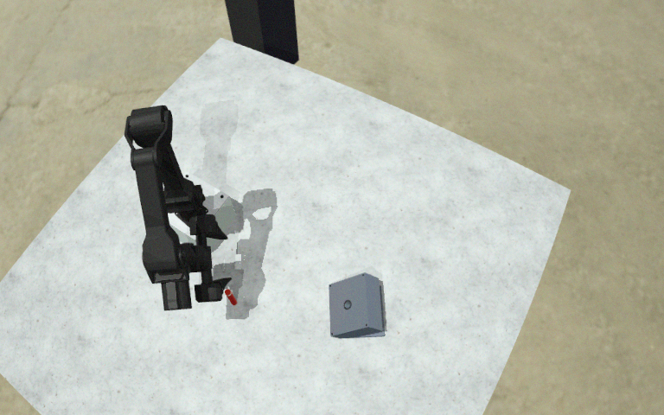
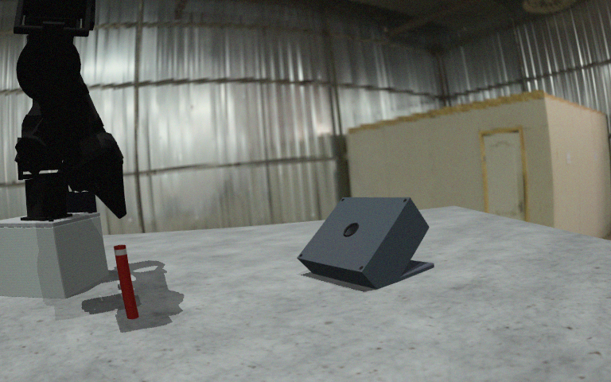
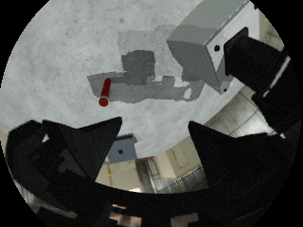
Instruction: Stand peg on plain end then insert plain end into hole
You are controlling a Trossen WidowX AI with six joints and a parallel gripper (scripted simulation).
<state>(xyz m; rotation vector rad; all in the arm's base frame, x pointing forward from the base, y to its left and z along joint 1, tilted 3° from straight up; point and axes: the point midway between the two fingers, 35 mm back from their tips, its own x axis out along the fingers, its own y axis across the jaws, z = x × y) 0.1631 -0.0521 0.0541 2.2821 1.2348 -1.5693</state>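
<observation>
Now: the red peg 4 cm ahead of my gripper tip, 5 cm to the right of it and 7 cm below it. From my gripper tip the other things lie so: grey sloped panel (28 cm ahead, 11 cm to the left, 8 cm below); thin foot plate (30 cm ahead, 12 cm to the left, 12 cm below).
</observation>
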